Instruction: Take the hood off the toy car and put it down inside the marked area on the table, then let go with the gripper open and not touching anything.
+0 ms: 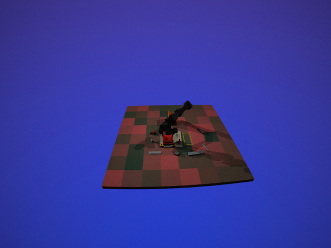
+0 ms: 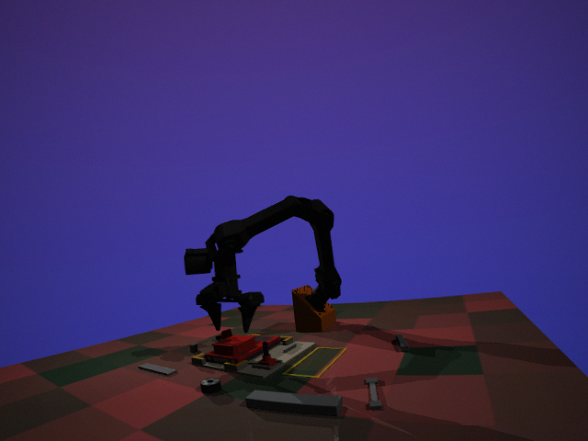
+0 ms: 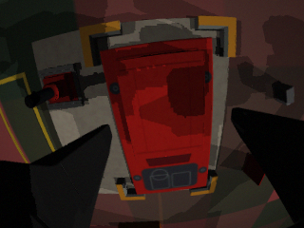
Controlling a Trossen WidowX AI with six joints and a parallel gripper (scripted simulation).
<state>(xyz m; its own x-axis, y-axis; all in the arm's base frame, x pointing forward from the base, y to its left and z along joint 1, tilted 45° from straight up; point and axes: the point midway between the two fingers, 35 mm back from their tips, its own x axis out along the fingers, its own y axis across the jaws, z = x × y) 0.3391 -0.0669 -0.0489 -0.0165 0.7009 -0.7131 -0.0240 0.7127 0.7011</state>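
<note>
Right now my gripper tip is 3 cm above the red hood. Also, from my gripper tip: dark wheel (18 cm ahead, 8 cm to the left, 6 cm below); flat grey strip (15 cm ahead, 13 cm to the right, 7 cm below); small grey bar (39 cm to the left, 10 cm ahead, 7 cm below).
</note>
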